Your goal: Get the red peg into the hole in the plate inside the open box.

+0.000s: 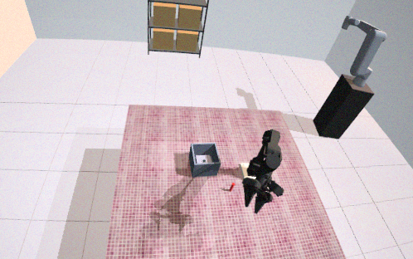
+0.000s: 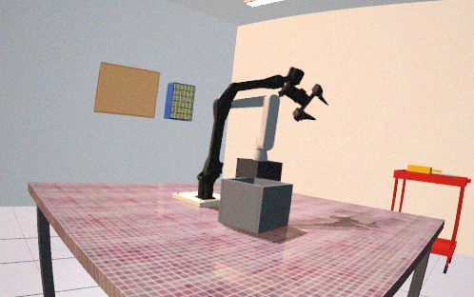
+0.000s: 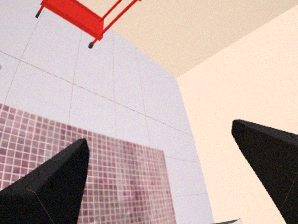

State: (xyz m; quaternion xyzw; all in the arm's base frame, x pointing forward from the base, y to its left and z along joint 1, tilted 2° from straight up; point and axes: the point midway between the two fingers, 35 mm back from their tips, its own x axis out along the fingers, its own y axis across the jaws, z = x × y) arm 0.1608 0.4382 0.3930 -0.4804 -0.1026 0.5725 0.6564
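The red peg is 38 cm below my gripper tip, 32 cm to the right of it and 3 cm behind it.
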